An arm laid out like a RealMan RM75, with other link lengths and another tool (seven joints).
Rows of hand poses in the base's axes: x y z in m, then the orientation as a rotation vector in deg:
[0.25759, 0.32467, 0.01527, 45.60, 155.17, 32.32]
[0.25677, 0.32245, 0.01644, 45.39, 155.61, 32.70]
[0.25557, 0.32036, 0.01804, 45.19, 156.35, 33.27]
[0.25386, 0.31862, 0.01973, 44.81, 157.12, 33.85]
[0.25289, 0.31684, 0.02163, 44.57, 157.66, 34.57]
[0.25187, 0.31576, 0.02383, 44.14, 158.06, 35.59]
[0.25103, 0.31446, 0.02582, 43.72, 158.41, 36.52]
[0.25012, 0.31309, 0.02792, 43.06, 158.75, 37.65]
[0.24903, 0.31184, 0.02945, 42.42, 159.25, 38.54]
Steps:
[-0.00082, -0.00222, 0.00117, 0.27, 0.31, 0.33]
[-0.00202, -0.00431, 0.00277, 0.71, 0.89, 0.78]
[-0.00373, -0.00605, 0.00446, 1.13, 1.43, 1.35]
[-0.00470, -0.00783, 0.00636, 1.64, 1.82, 1.77]
[-0.00572, -0.00891, 0.00856, 2.31, 2.02, 2.29]
[-0.00656, -0.01021, 0.01055, 2.92, 2.19, 2.77]
[-0.00747, -0.01158, 0.01265, 3.63, 2.26, 3.42]
[-0.00856, -0.01283, 0.01418, 4.19, 2.50, 4.08]

